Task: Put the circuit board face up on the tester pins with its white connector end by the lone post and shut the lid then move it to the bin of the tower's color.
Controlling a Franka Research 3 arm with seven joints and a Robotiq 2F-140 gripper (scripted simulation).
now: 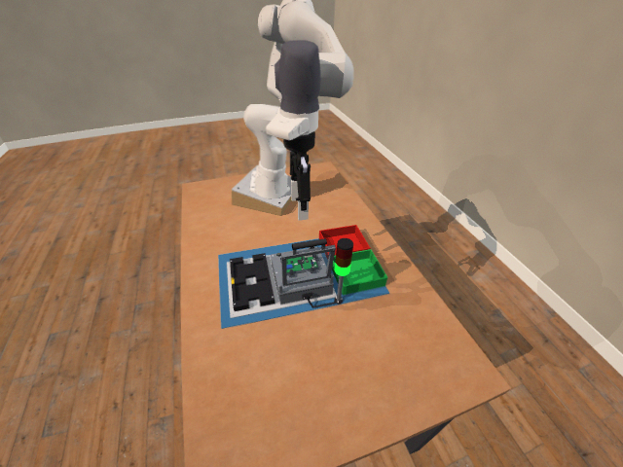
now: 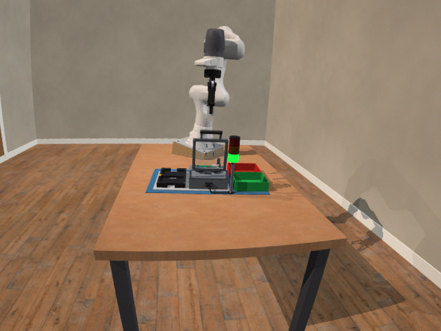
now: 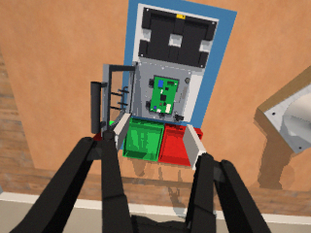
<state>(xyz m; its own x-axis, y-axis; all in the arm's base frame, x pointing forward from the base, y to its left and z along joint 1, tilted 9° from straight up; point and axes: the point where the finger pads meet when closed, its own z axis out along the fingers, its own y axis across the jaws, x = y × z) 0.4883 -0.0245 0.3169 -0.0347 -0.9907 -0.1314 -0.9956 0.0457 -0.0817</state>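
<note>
My gripper is now 20 mm past the green circuit board and 260 mm above it. The rest, counted from my hand: tester lid 90 mm ahead, 150 mm below; then green bin 30 mm ahead, 200 mm to the left, 320 mm below; then dark plate 10 mm behind, 10 mm to the left, 260 mm below.
</note>
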